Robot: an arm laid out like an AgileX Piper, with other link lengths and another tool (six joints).
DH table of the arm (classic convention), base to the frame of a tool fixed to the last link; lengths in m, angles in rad. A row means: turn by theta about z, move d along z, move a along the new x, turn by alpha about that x. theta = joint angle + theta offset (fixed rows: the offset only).
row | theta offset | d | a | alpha
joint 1 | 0 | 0.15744 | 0 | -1.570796
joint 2 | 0.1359 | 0 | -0.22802 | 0
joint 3 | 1.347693 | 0 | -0.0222 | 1.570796
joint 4 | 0 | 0.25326 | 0 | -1.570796
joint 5 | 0 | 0 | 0 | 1.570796
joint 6 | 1.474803 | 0.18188 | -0.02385 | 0.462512
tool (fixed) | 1.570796 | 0.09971 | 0 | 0
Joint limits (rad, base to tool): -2.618..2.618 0..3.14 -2.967..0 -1.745..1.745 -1.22..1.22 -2.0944..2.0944
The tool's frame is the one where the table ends.
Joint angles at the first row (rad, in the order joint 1, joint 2, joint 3, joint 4, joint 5, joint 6):
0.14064, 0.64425, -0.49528, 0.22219, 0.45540, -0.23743
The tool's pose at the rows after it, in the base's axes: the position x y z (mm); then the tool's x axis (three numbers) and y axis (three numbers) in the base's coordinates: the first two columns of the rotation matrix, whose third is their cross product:
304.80 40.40 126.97 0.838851 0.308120 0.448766 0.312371 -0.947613 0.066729
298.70 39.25 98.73 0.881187 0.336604 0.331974 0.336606 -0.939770 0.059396
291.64 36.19 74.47 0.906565 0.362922 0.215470 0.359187 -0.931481 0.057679
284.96 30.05 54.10 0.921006 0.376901 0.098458 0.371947 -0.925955 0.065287
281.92 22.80 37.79 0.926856 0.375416 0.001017 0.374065 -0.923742 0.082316
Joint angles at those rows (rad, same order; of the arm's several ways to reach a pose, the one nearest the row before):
0.14064, 0.77124, -0.54075, 0.21110, 0.51028, -0.24886
0.14111, 0.88845, -0.57658, 0.19850, 0.55706, -0.25707
0.14672, 1.00183, -0.61744, 0.16689, 0.60356, -0.25032
0.16073, 1.11561, -0.66718, 0.10402, 0.65059, -0.20880
0.17909, 1.22380, -0.71632, 0.03056, 0.68084, -0.14828

